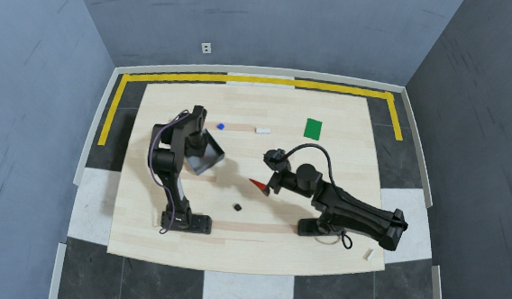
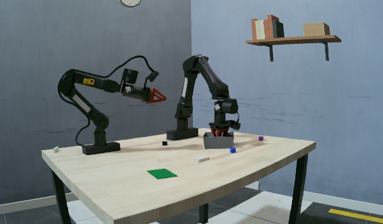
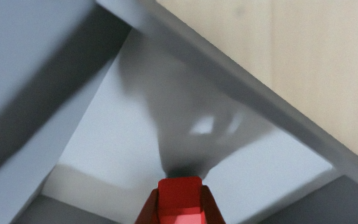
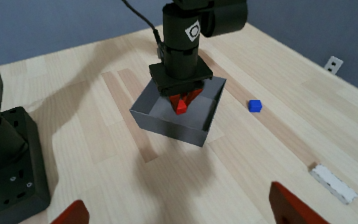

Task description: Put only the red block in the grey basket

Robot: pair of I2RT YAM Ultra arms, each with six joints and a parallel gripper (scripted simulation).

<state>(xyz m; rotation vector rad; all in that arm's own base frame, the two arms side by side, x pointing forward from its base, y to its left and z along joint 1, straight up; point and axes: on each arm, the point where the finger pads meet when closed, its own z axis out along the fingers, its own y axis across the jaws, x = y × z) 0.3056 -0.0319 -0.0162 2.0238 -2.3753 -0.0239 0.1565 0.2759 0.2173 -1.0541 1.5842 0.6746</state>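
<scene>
The grey basket lies 10 mm below my left hand. The rest, counted from my left hand: red block: right at my left hand; then purple block: 240 mm to the left, 100 mm ahead, 10 mm below; then blue block: 140 mm ahead, 80 mm to the right, 10 mm below.
</scene>
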